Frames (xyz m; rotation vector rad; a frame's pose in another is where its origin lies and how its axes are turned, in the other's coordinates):
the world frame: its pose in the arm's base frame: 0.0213 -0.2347 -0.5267 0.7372 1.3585 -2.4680
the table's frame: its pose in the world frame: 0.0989 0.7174 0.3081 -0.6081 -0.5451 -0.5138
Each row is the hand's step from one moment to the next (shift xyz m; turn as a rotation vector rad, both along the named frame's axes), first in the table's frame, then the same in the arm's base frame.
Working: the table's frame: its pose in the arm's base frame: 0.1453 -0.8793 -0.9608 -0.4341 2.0501 -2.0968

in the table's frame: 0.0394 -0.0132 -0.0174 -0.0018 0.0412 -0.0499
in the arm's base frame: -0.0418 0.0041 0.0163 -0.0178 0.0463 -0.0416
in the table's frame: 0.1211 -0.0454 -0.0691 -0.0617 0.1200 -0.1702
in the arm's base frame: -0.1332 0.0275 0.0548 -0.0068 0.1767 -0.1262
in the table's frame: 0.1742 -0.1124 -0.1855 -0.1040 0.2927 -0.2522
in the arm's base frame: -0.2162 0.1225 0.1250 -0.0070 0.2618 -0.3025
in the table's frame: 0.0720 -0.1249 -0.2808 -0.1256 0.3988 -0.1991
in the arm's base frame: -0.1502 0.2463 0.1281 0.0227 0.2149 -0.4096
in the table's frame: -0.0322 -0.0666 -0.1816 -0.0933 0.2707 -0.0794
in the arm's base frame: -0.0240 0.1844 0.0621 0.0412 0.0958 -0.2782
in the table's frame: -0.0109 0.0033 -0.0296 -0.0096 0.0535 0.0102
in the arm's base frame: 0.0003 0.0314 -0.0045 0.0083 -0.0084 -0.0540
